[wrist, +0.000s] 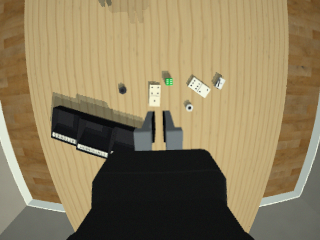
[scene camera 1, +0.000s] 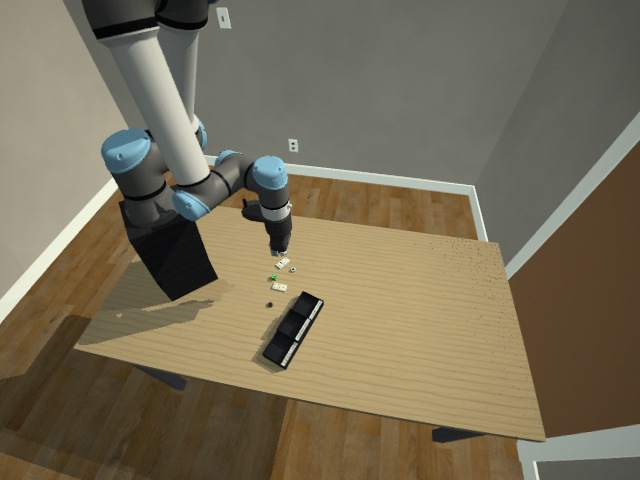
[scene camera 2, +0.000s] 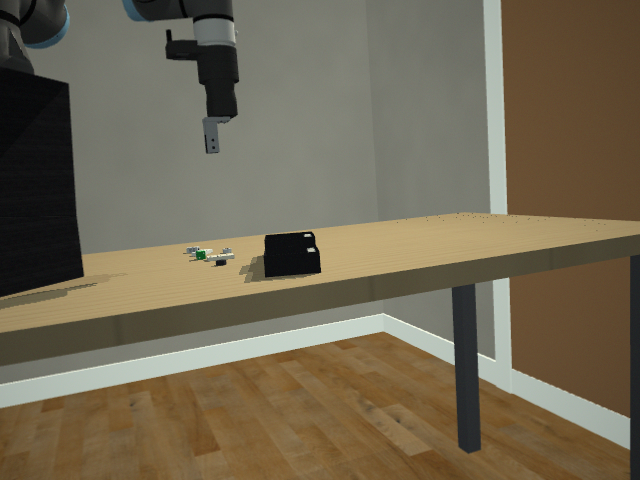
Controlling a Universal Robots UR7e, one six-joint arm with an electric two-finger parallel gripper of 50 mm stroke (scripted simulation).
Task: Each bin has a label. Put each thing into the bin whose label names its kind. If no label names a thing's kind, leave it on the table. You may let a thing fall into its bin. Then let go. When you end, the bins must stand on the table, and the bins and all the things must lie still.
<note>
In view: my gripper [scene camera 2: 212, 152].
My gripper also shows in the wrist view [wrist: 158, 120].
</note>
